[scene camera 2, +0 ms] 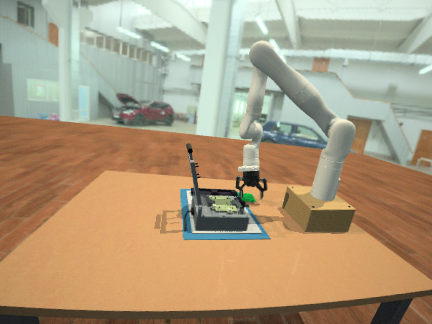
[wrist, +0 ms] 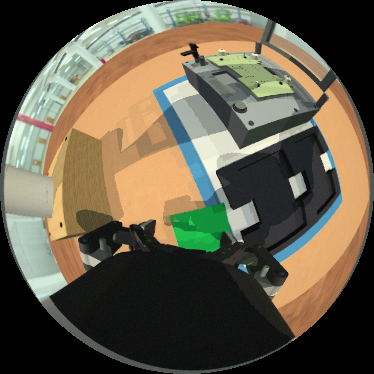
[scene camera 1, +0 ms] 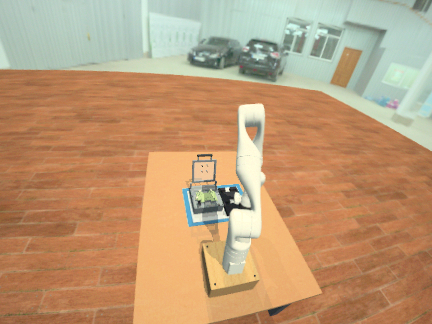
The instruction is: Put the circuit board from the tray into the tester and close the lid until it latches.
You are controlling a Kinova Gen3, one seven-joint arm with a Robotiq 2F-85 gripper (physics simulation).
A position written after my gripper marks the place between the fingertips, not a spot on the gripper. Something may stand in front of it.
Note:
My gripper [wrist: 187, 233] is open and touches a green circuit board [wrist: 201, 228]. I also see a tester lid [wrist: 265, 40] and a pale green nest [wrist: 260, 82].
Scene camera 1 does not show the green circuit board, which is hidden by my arm.

